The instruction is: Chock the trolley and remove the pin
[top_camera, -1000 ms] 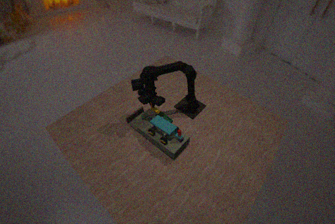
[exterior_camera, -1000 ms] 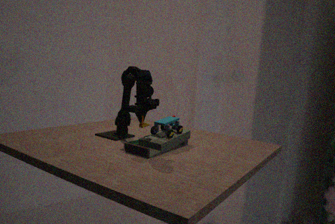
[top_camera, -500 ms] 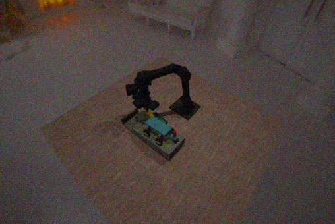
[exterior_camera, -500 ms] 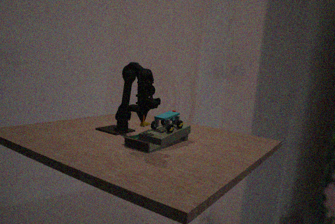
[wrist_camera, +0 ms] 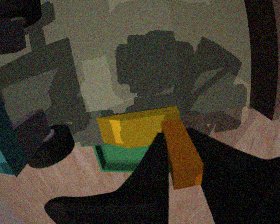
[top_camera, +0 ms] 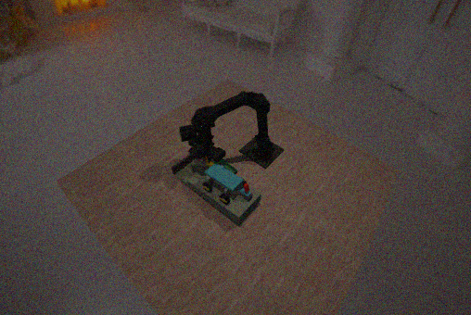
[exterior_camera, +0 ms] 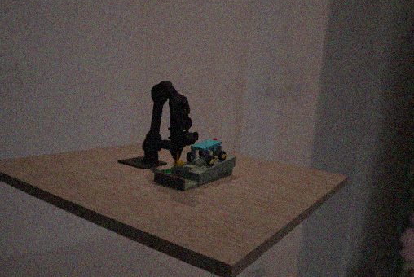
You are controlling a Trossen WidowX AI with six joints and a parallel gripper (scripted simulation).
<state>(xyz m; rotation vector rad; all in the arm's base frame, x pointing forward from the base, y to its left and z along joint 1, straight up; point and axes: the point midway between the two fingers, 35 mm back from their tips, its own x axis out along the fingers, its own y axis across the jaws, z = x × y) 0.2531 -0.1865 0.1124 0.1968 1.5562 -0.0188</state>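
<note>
Right now the red-headed stop pin is 250 mm to the left of my gripper tip, 70 mm ahead of it and 40 mm above it. Also, from my gripper tip: yellow chock 20 mm to the left; then dark raised lip 120 mm to the right, 60 mm below, 40 mm ahead; then green tray 100 mm below, 60 mm behind, 50 mm to the left.
</note>
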